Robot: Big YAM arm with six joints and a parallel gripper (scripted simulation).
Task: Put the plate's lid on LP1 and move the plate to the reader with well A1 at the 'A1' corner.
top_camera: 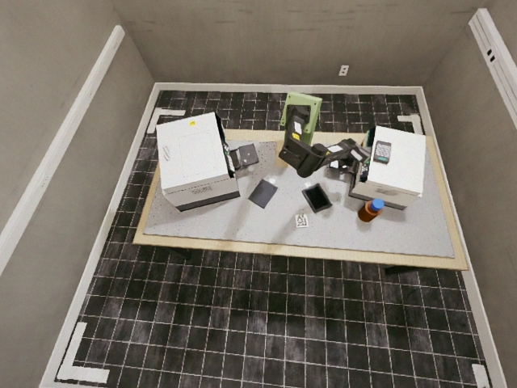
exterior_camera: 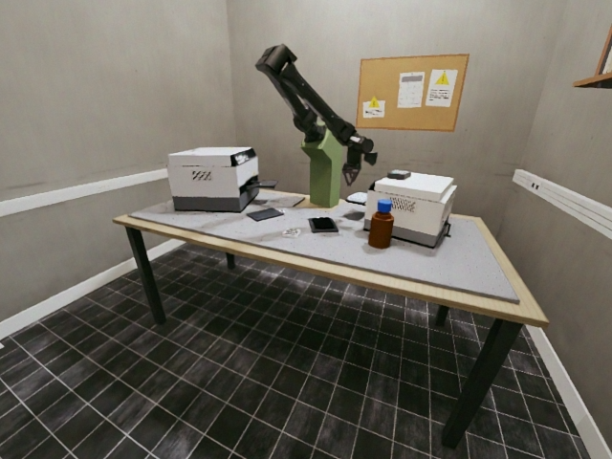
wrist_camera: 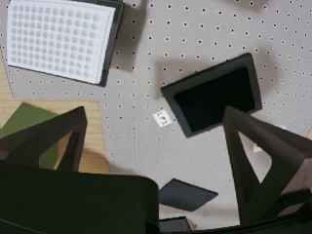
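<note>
The white well plate is 110 mm behind my hand, 100 mm below it and 30 mm to the left of it. Also, from my hand: brown capped bottle 210 mm ahead, 170 mm to the left, 80 mm below; dark flat lid 180 mm below, 110 mm ahead, 100 mm to the right.
</note>
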